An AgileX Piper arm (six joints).
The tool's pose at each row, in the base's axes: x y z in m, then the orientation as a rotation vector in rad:
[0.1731, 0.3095, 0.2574, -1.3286, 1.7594, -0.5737]
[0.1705, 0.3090, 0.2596, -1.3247, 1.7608, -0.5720]
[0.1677, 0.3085, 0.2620, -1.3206, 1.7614, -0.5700]
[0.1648, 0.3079, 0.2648, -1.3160, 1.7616, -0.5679]
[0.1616, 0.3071, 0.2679, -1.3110, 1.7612, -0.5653]
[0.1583, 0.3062, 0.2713, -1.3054, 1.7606, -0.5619]
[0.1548, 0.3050, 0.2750, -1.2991, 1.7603, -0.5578]
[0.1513, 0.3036, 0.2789, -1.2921, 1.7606, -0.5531]
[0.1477, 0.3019, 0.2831, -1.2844, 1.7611, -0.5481]
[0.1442, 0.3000, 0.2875, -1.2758, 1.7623, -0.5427]
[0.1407, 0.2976, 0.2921, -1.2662, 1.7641, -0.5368]
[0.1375, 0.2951, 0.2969, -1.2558, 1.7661, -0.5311]
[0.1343, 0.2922, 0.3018, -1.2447, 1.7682, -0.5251]
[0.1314, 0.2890, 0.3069, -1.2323, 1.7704, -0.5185]
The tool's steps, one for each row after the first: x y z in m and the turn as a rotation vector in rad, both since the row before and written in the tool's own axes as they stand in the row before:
[-0.0001, -0.0004, -0.0034, 0.0007, -0.0004, 0.0036]
[-0.0001, -0.0005, -0.0037, 0.0011, -0.0011, 0.0036]
[-0.0002, -0.0007, -0.0040, 0.0015, -0.0015, 0.0039]
[-0.0001, -0.0009, -0.0044, 0.0018, -0.0023, 0.0042]
[-0.0001, -0.0011, -0.0047, 0.0018, -0.0030, 0.0048]
[0.0001, -0.0013, -0.0051, 0.0017, -0.0032, 0.0056]
[0.0002, -0.0016, -0.0052, 0.0016, -0.0031, 0.0065]
[0.0003, -0.0019, -0.0055, 0.0017, -0.0032, 0.0071]
[0.0004, -0.0022, -0.0055, 0.0017, -0.0030, 0.0081]
[0.0007, -0.0025, -0.0057, 0.0017, -0.0029, 0.0091]
[0.0007, -0.0029, -0.0056, 0.0021, -0.0027, 0.0096]
[0.0010, -0.0031, -0.0057, 0.0023, -0.0028, 0.0103]
[0.0011, -0.0036, -0.0055, 0.0027, -0.0032, 0.0114]

